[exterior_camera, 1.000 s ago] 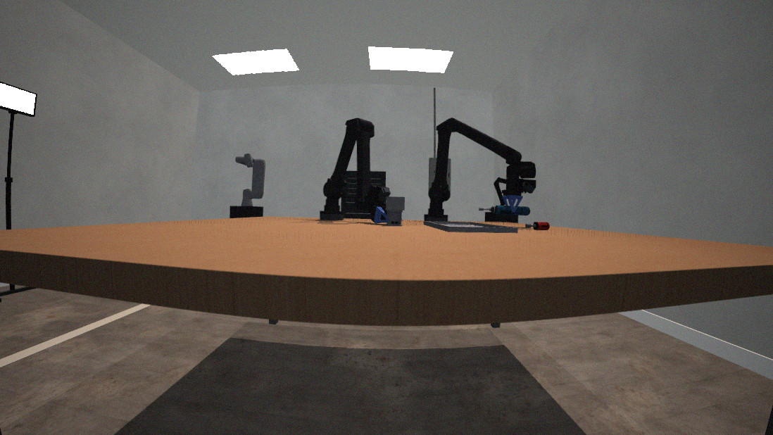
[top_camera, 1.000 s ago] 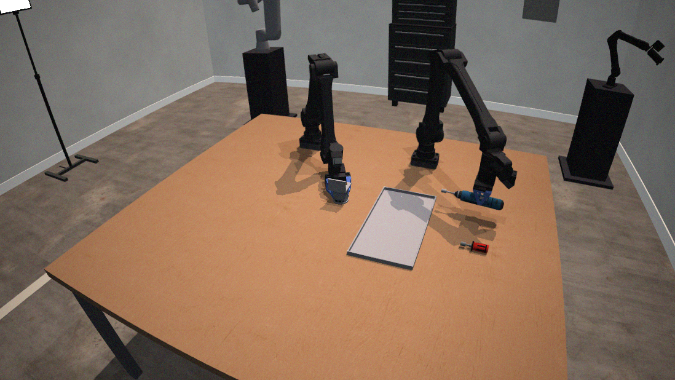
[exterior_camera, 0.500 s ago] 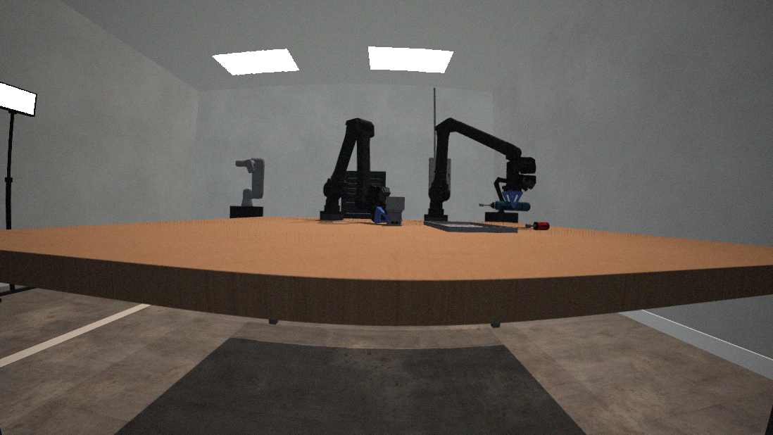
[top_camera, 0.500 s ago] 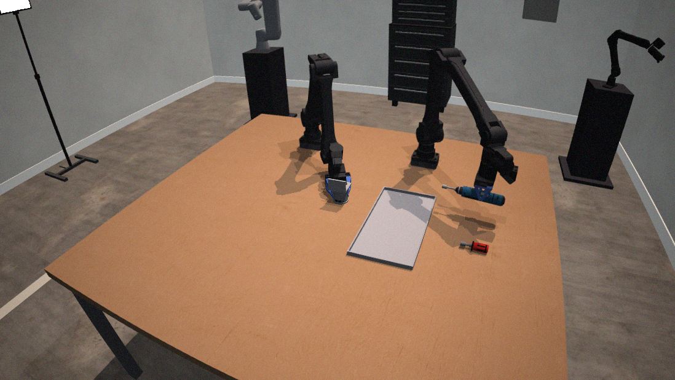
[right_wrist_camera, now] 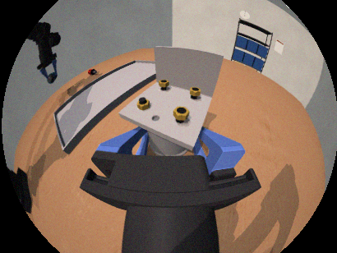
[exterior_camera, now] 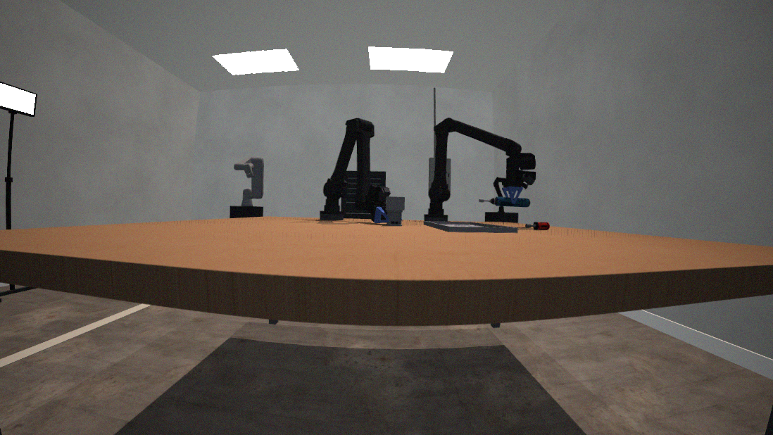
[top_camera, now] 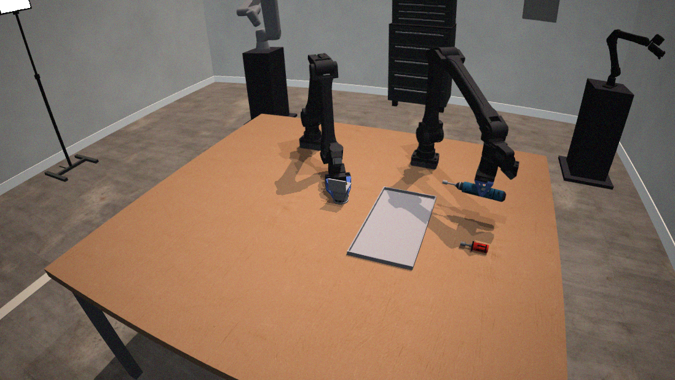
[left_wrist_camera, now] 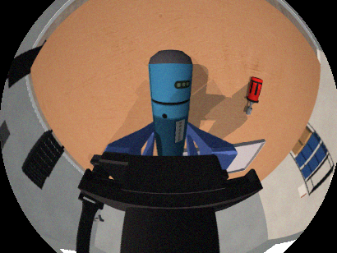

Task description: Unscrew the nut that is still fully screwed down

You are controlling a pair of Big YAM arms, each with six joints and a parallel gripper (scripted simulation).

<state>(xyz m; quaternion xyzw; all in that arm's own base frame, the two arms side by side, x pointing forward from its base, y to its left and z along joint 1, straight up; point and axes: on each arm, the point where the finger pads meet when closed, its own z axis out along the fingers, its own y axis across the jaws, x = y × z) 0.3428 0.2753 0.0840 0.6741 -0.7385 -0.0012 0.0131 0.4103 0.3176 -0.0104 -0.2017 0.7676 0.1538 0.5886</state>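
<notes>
The joint module is 1 cm above my right hand. The rest, counted from my right hand: flat grey tray 25 cm to the left, 8 cm ahead, 2 cm below; red-handled tool 54 cm to the left, 13 cm ahead, 1 cm below; grey bracket 5 cm above.
</notes>
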